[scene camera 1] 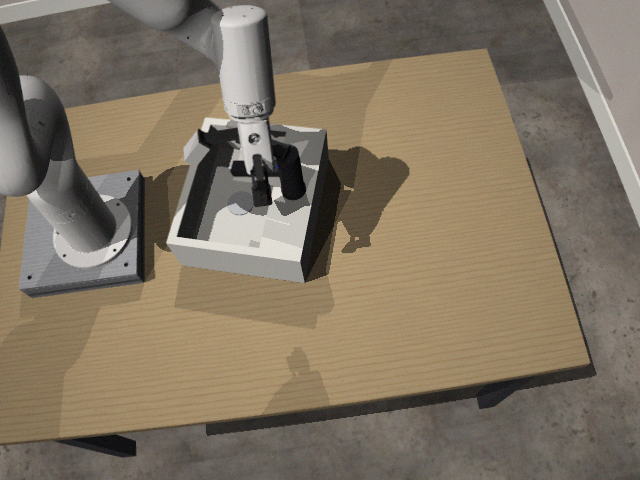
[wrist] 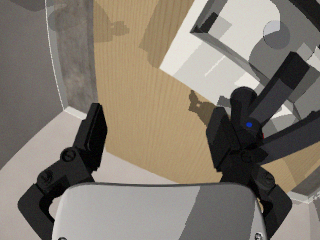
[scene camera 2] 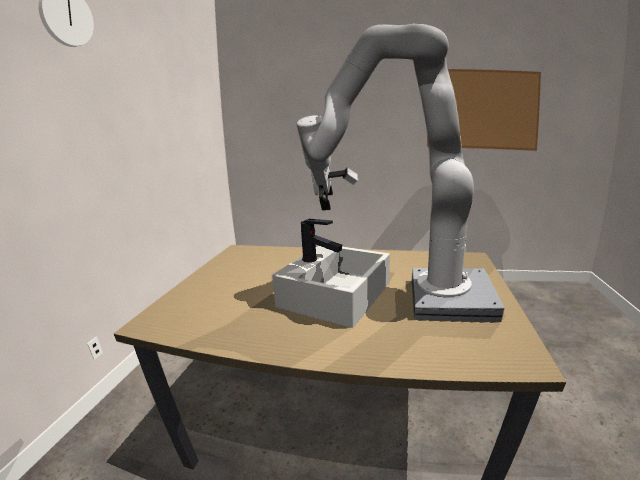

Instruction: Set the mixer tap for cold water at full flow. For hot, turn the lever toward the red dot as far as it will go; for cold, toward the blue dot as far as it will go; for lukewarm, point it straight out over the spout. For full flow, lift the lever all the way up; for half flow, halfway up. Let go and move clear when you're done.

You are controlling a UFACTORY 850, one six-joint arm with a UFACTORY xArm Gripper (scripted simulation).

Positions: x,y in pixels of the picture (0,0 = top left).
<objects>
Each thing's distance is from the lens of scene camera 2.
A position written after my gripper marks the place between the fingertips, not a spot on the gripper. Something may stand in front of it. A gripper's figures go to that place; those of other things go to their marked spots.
my gripper [scene camera 2: 327,202]: 1.20 m
black mixer tap [scene camera 2: 309,240]: 1.12 m
white sink basin [scene camera 2: 340,287]: 0.96 m
The marked spots on the black mixer tap and the white sink basin are 0.24 m apart.
</objects>
